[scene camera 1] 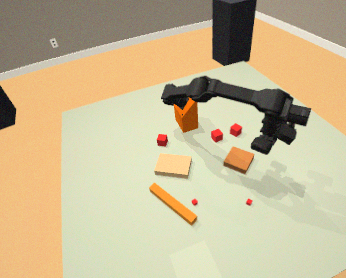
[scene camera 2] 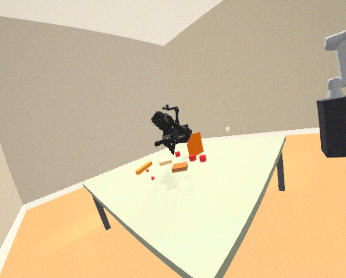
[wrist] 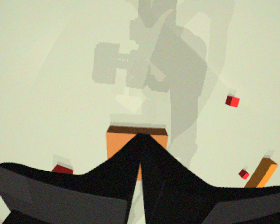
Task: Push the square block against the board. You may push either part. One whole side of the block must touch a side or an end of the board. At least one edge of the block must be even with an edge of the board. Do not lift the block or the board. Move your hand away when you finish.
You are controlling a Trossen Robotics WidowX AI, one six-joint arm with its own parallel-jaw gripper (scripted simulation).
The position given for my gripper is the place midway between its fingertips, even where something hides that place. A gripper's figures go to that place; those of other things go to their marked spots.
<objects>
My gripper (scene camera 1: 266, 149) is 91 cm from the lens. A pale tan flat block (scene camera 1: 170, 165): 97 cm from the lens.
</objects>
